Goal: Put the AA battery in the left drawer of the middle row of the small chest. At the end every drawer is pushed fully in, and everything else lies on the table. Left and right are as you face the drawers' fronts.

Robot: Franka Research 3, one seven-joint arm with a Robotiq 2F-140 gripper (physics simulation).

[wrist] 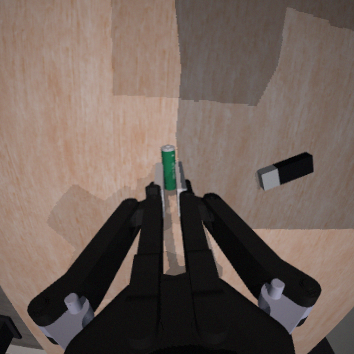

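Note:
The green AA battery point(169, 167) is between the two fingertip pads in the wrist view, its silver end pointing up the view, away from the gripper's body. My gripper point(168, 172) is shut on the battery, with a pad along each side of its lower part. The battery's lower end is near the pads' inner faces. The small chest does not show in this view.
A black and light grey block point(286, 171) lies on the wooden table point(60, 125) to the right of the gripper. Shadows fall across the table. A dark object point(9, 332) shows at the lower left, beyond the table's edge.

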